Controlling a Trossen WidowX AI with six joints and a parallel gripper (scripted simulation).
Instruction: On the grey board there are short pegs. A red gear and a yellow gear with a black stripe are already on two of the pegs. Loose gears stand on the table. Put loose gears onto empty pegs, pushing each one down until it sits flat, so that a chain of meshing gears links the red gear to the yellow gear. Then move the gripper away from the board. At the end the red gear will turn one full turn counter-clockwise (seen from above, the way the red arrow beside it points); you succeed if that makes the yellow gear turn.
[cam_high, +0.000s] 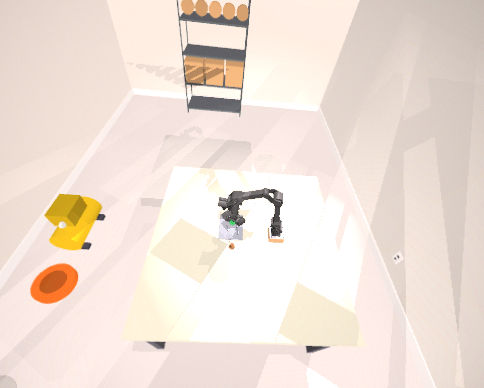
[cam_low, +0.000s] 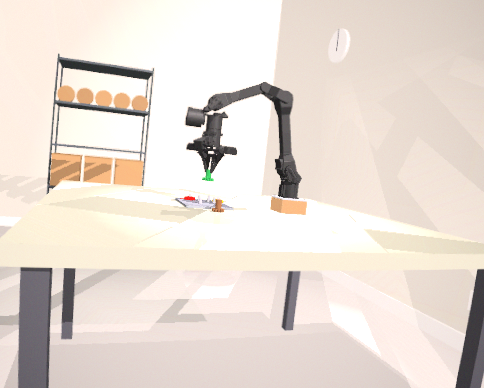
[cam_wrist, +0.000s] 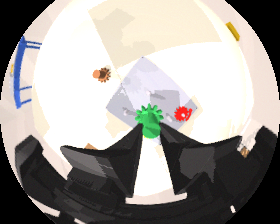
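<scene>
Right now the red gear is 10 cm below my gripper tip, 9 cm to the right of it and 4 cm ahead of it. Round my gripper tip: yellow gear 10 cm below, 6 cm to the right, 6 cm behind; brown gear 13 cm to the left, 10 cm below, 1 cm behind; green gear 1 cm below.
</scene>
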